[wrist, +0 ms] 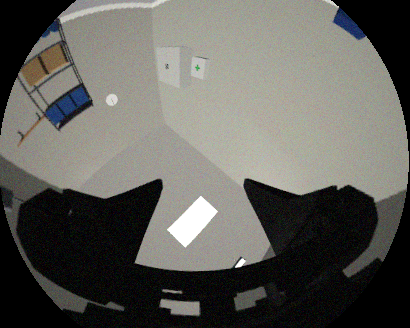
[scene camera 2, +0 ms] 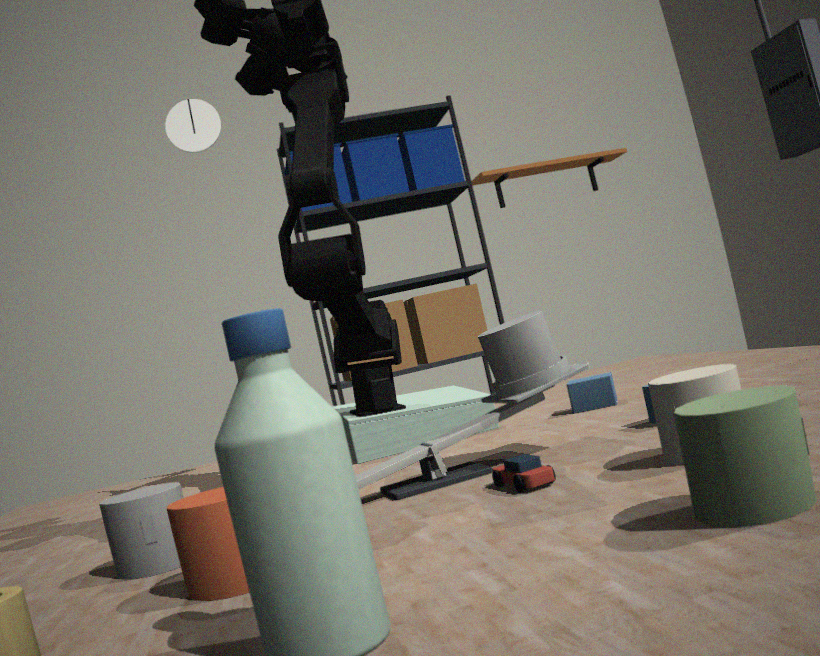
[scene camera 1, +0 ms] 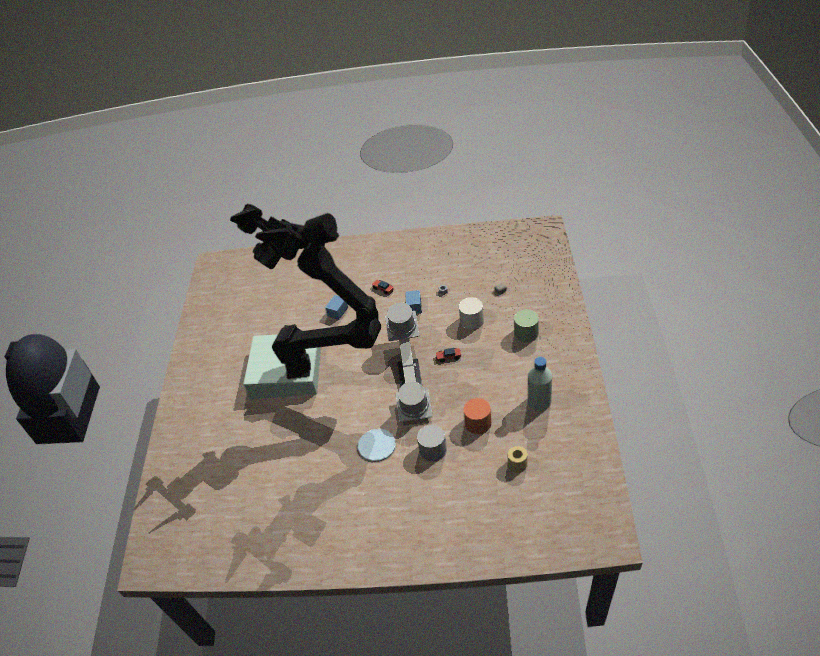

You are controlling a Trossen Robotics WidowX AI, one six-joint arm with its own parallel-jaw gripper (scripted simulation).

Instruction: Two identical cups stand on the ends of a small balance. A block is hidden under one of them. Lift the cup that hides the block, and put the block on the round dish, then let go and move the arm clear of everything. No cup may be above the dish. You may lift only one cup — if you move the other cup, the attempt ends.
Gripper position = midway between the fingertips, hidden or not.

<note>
The gripper (scene camera 1: 243, 226) is open, holding nothing. Further things: a bottle (scene camera 2: 296, 510) and a balance beam (scene camera 2: 518, 395).
The bottle shows as well in scene camera 1 (scene camera 1: 539, 378). The balance beam also shows in scene camera 1 (scene camera 1: 408, 367). The gripper also shows in the wrist view (wrist: 204, 183). The wrist view misses the bottle: it is out of frame.
</note>
